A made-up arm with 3 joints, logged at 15 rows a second.
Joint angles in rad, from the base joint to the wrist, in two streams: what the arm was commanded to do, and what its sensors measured. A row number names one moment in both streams.
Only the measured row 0 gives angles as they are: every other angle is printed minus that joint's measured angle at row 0.
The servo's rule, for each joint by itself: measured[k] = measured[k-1] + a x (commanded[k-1-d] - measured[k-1]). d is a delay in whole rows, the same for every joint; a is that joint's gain. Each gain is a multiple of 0.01, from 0.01 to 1. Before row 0 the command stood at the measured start. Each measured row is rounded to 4 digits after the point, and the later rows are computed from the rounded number. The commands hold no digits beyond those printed.
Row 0, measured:
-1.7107, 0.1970, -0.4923
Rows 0 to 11, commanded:
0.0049, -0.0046, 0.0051
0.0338, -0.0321, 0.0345
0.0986, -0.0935, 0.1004
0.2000, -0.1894, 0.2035
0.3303, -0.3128, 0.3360
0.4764, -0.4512, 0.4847
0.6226, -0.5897, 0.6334
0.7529, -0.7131, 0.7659
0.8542, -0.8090, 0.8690
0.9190, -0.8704, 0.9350
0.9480, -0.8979, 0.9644
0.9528, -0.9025, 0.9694
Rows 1 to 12, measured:
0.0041, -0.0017, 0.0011
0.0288, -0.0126, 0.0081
0.0867, -0.0417, 0.0275
0.1807, -0.0949, 0.0645
0.3049, -0.1733, 0.1215
0.4472, -0.2733, 0.1978
0.5928, -0.3872, 0.2893
0.7257, -0.5045, 0.3894
0.8324, -0.6141, 0.4901
0.9043, -0.7064, 0.5835
0.9406, -0.7753, 0.6635
0.9507, -0.8211, 0.7277
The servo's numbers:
d 0
a 0.83 0.36 0.21

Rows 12 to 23, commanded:
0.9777, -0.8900, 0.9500
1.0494, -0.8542, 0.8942
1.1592, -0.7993, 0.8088
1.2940, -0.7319, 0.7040
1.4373, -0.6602, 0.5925
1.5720, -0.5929, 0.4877
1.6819, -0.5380, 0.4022
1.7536, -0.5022, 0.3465
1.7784, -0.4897, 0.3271
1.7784, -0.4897, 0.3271
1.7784, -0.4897, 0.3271
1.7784, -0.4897, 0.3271
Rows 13 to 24, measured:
0.9731, -0.8459, 0.7744
1.0364, -0.8489, 0.7996
1.1383, -0.8310, 0.8015
1.2675, -0.7953, 0.7810
1.4084, -0.7467, 0.7414
1.5442, -0.6913, 0.6881
1.6585, -0.6361, 0.6281
1.7374, -0.5879, 0.5690
1.7714, -0.5525, 0.5182
1.7772, -0.5299, 0.4781
1.7782, -0.5154, 0.4464
1.7784, -0.5061, 0.4213

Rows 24 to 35, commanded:
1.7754, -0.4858, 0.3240
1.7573, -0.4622, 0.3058
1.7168, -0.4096, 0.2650
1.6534, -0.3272, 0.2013
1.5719, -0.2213, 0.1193
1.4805, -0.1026, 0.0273
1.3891, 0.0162, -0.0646
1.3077, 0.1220, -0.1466
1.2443, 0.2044, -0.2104
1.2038, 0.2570, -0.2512
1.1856, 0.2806, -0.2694
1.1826, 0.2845, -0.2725
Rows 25 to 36, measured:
1.7759, -0.4988, 0.4009
1.7605, -0.4856, 0.3809
1.7242, -0.4582, 0.3566
1.6654, -0.4110, 0.3240
1.5878, -0.3427, 0.2810
1.4987, -0.2563, 0.2277
1.4077, -0.1582, 0.1663
1.3247, -0.0573, 0.1006
1.2580, 0.0369, 0.0353
1.2130, 0.1161, -0.0249
1.1903, 0.1753, -0.0762
1.1839, 0.2146, -0.1174

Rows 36 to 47, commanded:
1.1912, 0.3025, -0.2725
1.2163, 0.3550, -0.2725
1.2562, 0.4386, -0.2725
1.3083, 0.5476, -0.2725
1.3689, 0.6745, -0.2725
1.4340, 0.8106, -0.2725
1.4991, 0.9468, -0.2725
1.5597, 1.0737, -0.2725
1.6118, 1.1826, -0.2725
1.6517, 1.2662, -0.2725
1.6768, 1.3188, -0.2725
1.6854, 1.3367, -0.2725
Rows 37 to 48, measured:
1.1900, 0.2462, -0.1500
1.2118, 0.2854, -0.1757
1.2487, 0.3406, -0.1960
1.2982, 0.4151, -0.2121
1.3569, 0.5085, -0.2248
1.4209, 0.6173, -0.2348
1.4858, 0.7359, -0.2427
1.5471, 0.8575, -0.2490
1.6008, 0.9745, -0.2539
1.6430, 1.0795, -0.2578
1.6711, 1.1656, -0.2609
1.6830, 1.2272, -0.2633

